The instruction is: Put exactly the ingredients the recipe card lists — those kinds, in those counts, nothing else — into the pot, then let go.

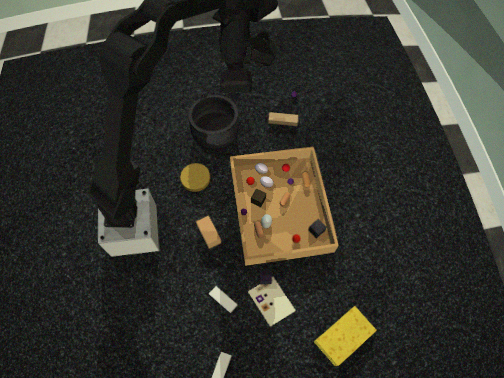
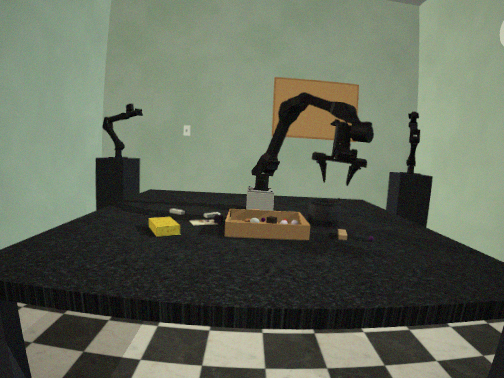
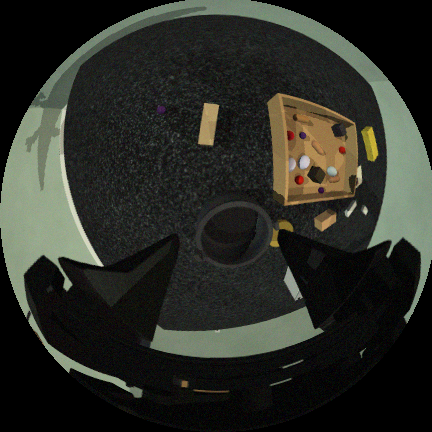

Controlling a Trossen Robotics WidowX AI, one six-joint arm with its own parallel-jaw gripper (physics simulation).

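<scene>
My gripper [image 2: 336, 182] [image 3: 229, 236] is open and empty, above the dark pot [image 1: 215, 135] [image 2: 325, 212] [image 3: 230, 265]. No ingredient can be made out in the pot's dark inside. A purple ball [image 1: 294, 94] [image 2: 371, 239] [image 3: 161, 109] lies on the table beyond the wooden block. The wooden tray [image 1: 290, 256] [image 2: 267, 231] [image 3: 279, 150] holds two purple balls, several red balls, dark cubes, brown capsules, two whitish eggs and a pale blue egg. The recipe card [image 1: 282, 307] shows a purple outlined mark, an orange-brown mark and small dots; its top edge is partly hidden.
A wooden block [image 1: 283, 119] [image 3: 208, 125] lies near the pot. A round yellow lid-like disc [image 1: 195, 177], a tan block [image 1: 208, 232], a white block [image 1: 223, 299] and a yellow sponge [image 1: 345, 336] lie around the tray. A dark block [image 1: 266, 278] touches the card's top.
</scene>
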